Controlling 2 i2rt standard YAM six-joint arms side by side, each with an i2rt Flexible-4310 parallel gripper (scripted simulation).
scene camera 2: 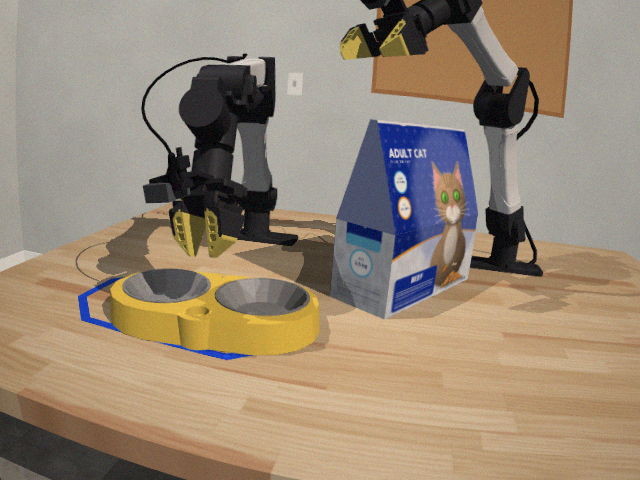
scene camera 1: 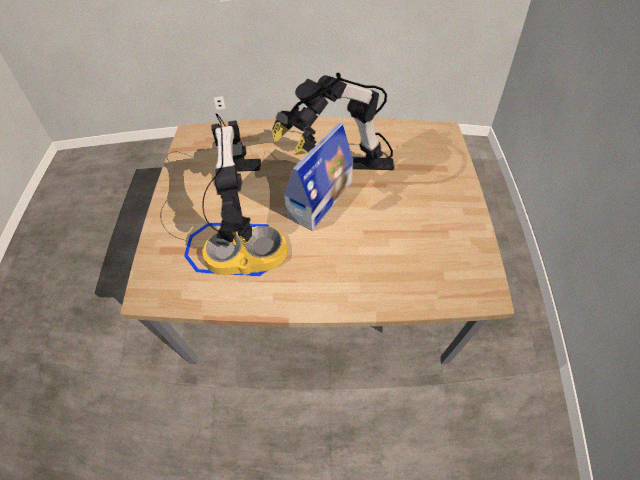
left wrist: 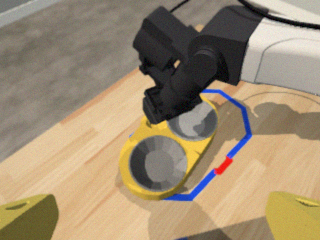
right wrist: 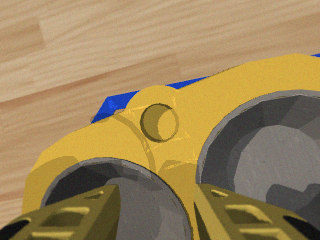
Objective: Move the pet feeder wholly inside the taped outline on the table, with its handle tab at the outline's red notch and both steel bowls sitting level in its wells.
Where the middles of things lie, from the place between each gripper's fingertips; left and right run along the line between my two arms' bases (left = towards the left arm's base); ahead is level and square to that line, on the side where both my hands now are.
I see the yellow pet feeder (scene camera 2: 184,323) 3 cm behind my right hand (scene camera 2: 202,257) and 11 cm below it. Also, from my right hand: blue taped outline (scene camera 2: 83,304) (6 cm behind, 6 cm to the right, 12 cm below).
Right now my left hand (scene camera 2: 360,54) is 400 mm above the yellow pet feeder, 180 mm to the left of it and 150 mm short of it. Round my left hand: blue taped outline: 420 mm below, 240 mm to the right, 110 mm ahead.
